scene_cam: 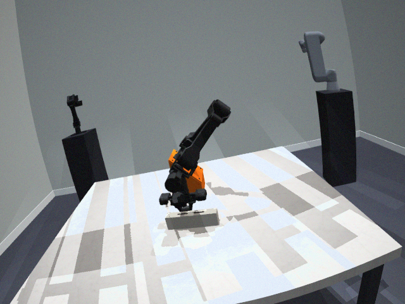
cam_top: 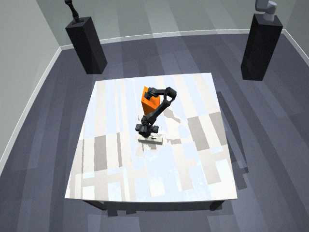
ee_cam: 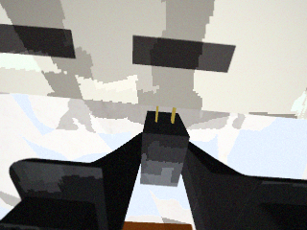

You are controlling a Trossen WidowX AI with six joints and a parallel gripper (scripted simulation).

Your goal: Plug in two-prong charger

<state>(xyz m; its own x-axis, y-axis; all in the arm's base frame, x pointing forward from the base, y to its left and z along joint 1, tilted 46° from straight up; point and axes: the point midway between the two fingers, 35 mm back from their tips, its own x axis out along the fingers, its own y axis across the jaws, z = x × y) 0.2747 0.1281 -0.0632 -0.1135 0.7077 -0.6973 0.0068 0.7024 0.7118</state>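
The grey two-prong charger is 20 mm ahead of my gripper tip and 10 mm above it.
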